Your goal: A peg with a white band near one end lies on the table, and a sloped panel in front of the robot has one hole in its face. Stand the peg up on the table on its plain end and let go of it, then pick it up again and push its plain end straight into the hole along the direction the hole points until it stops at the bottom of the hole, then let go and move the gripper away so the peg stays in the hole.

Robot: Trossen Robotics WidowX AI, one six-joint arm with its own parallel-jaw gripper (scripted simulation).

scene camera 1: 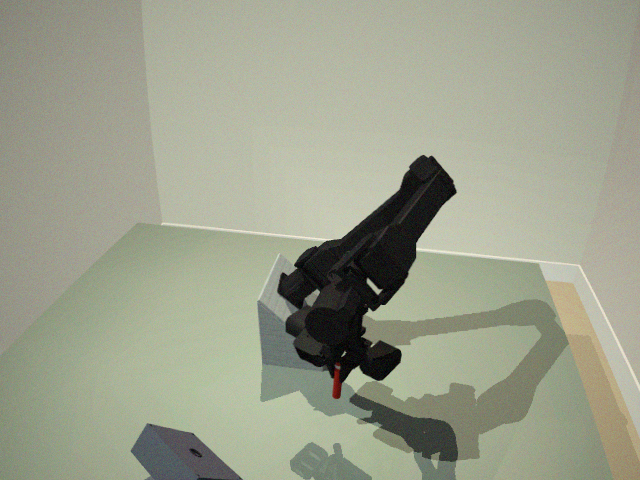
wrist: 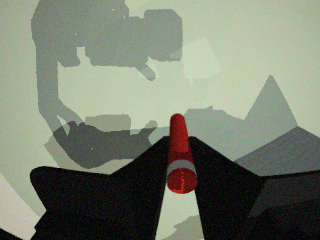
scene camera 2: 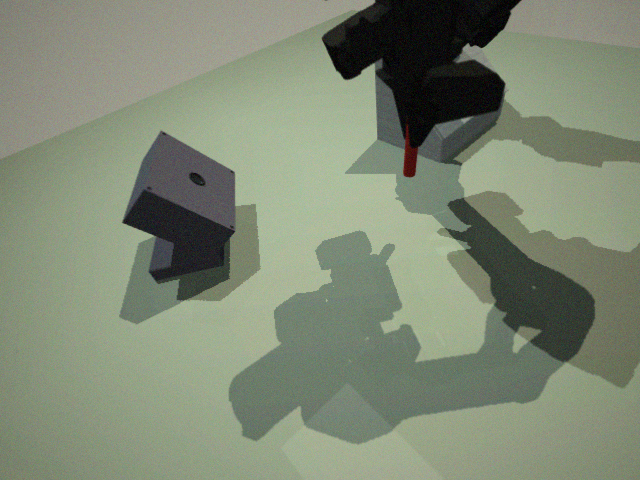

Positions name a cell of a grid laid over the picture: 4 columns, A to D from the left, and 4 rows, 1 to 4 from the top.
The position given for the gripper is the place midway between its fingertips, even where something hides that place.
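The gripper is visible in scene camera 1 (C4), and it appears in scene camera 2 (C2) and in the wrist view (C3) as well.
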